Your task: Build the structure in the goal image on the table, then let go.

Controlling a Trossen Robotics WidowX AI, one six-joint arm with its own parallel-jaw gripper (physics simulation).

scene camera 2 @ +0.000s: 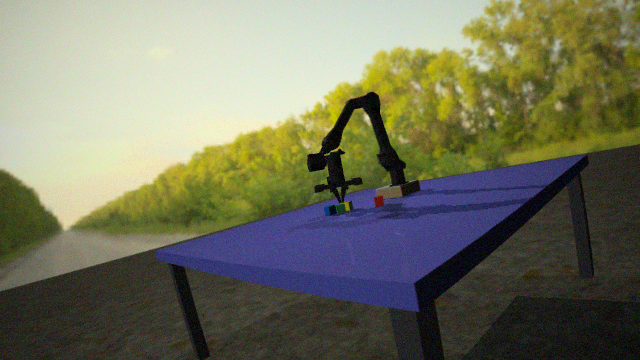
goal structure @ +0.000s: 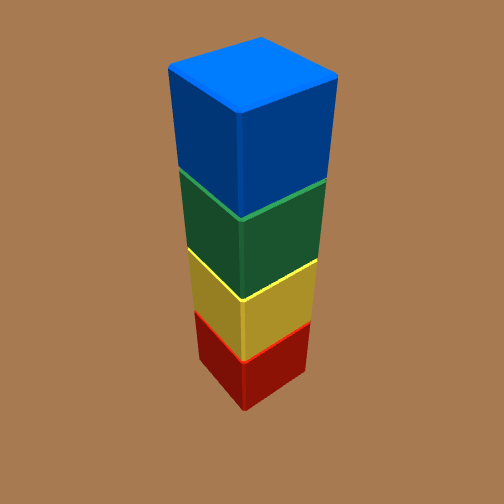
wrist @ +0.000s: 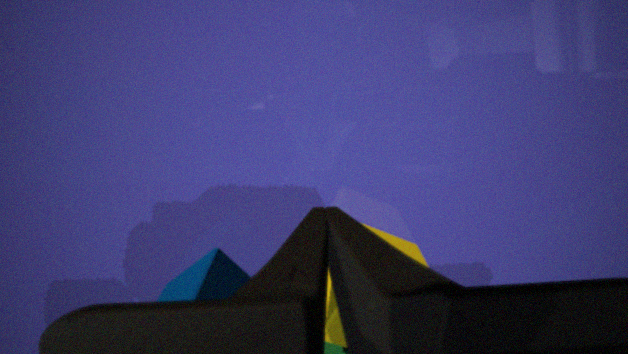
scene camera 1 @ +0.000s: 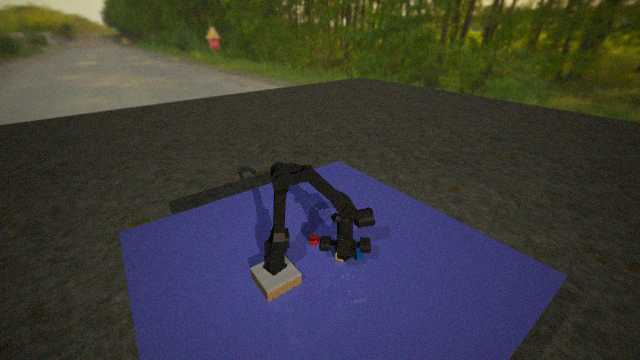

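My gripper (scene camera 2: 342, 200) (wrist: 324, 219) is shut and empty, pointing down with its fingertips close above or beside the group of cubes. A blue cube (scene camera 1: 359, 254) (scene camera 2: 329, 210) (wrist: 190, 280), a green cube (scene camera 2: 341, 209) (wrist: 334, 348) and a yellow cube (scene camera 1: 339, 257) (scene camera 2: 349, 205) (wrist: 398, 244) sit close together on the table. In scene camera 2 the green one shows between the blue and the yellow. The fingers hide much of the cubes in the wrist view; whether the tips touch them I cannot tell. A red cube (scene camera 1: 313, 240) (scene camera 2: 379, 201) sits apart, nearer the arm's base.
The arm's base block (scene camera 1: 284, 285) (scene camera 2: 400, 190) stands on the blue table (scene camera 1: 425, 300) (scene camera 2: 300, 255). The arm arches over from the base to the cubes. Shadows of the arm fall on the table.
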